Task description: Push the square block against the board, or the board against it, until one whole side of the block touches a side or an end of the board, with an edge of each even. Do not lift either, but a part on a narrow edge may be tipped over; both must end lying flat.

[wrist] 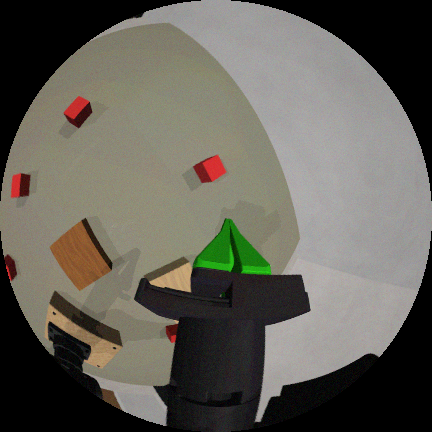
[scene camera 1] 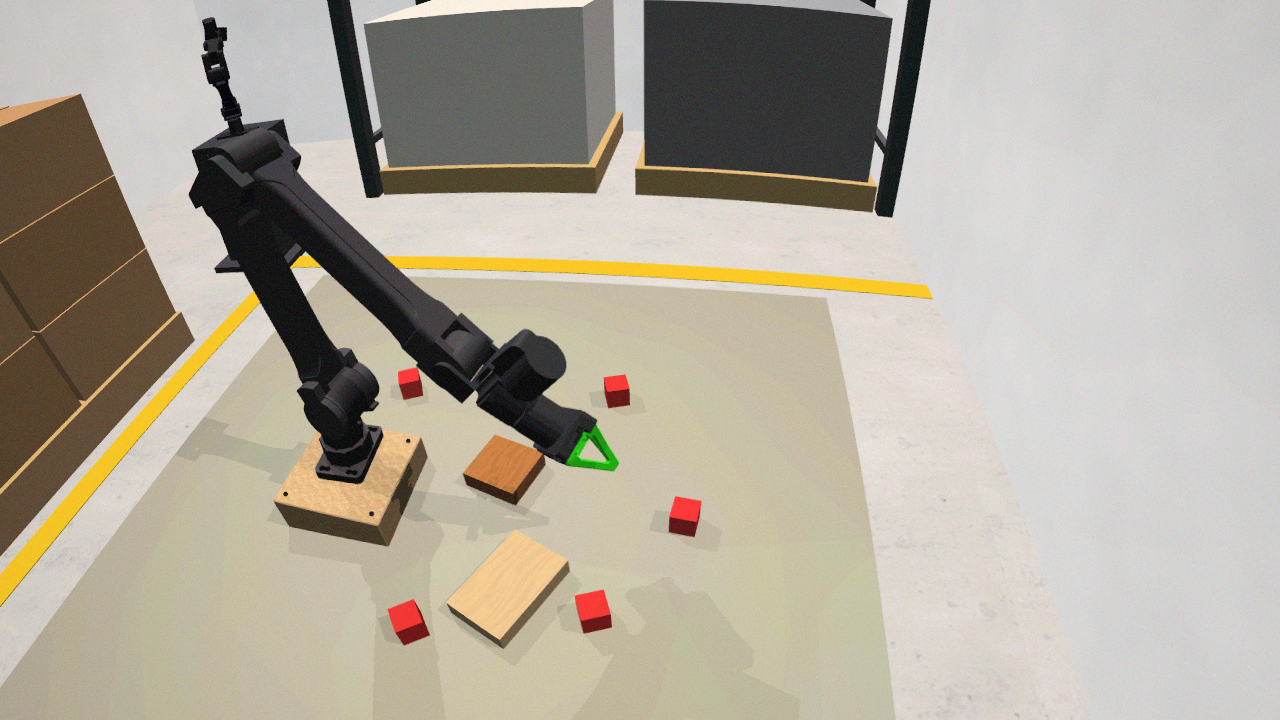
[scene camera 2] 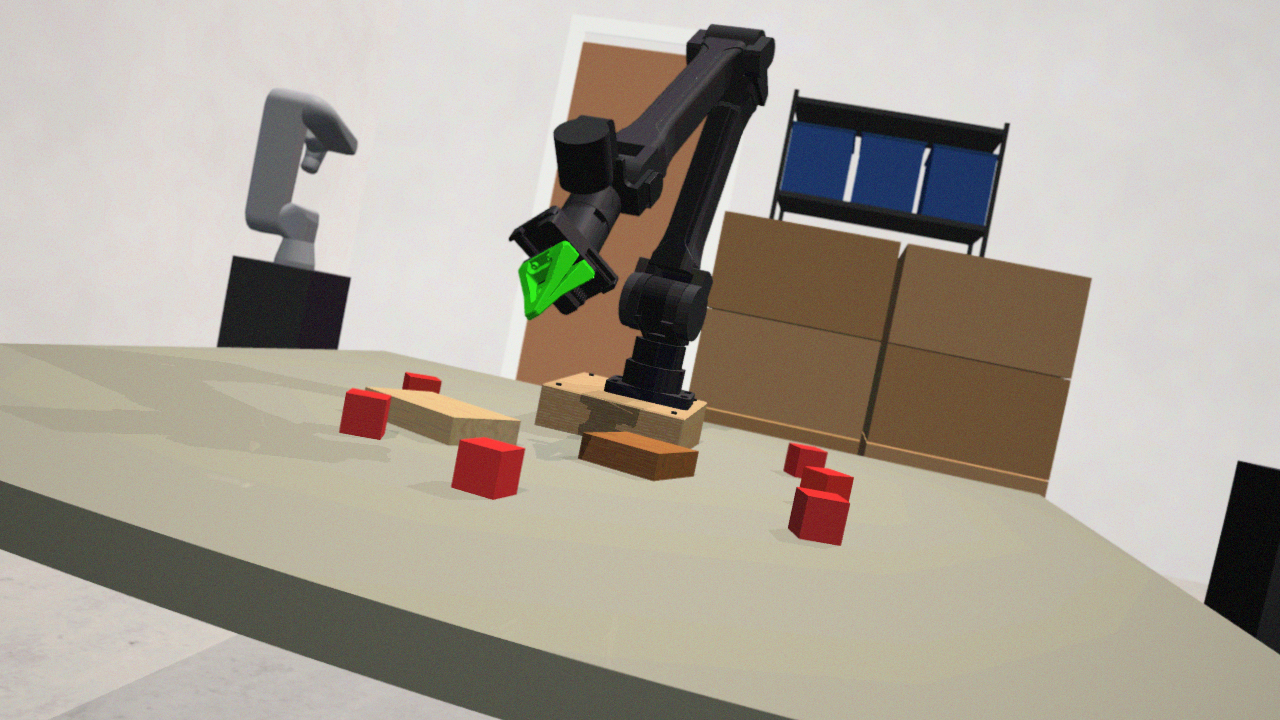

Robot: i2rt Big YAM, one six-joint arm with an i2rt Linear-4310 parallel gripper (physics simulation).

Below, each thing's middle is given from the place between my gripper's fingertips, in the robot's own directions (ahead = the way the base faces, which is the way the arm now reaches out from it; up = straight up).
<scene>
My hand is 150 mm past the board (scene camera 1: 507, 589), 130 mm above it and 120 mm to the left of it. From my hand the other things lie so: square block (scene camera 2: 648, 458) (190 mm behind, 130 mm below, 100 mm to the left).
</scene>
